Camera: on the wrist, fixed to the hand. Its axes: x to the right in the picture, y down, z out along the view.
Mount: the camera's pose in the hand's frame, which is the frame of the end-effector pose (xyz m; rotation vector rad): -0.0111 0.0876 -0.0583 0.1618 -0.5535 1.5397
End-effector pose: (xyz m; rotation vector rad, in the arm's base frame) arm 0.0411 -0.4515 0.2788 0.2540 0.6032 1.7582
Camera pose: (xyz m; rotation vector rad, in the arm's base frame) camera -0.0567 -0.4919 0.2769 -1.4567 -0.0310 -2.6474
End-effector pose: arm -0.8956 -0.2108 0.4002 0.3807 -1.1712 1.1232
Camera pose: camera -0.9384 -0.1338 0.3416 0.2172 1.8552 -2.4636
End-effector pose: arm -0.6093 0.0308 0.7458 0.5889 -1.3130 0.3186
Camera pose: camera -0.6118 0.1366 0.7466 -0.3801 -2.0934 1.6000
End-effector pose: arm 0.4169 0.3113 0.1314 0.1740 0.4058 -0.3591
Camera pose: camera 0.4196 0.4092 0.0915 0.4715 -0.3667 1.0703
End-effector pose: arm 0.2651 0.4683 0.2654 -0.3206 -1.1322 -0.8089
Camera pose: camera 0.3649 0.4971 0.2454 -1.1200 -1.0573 0.7712
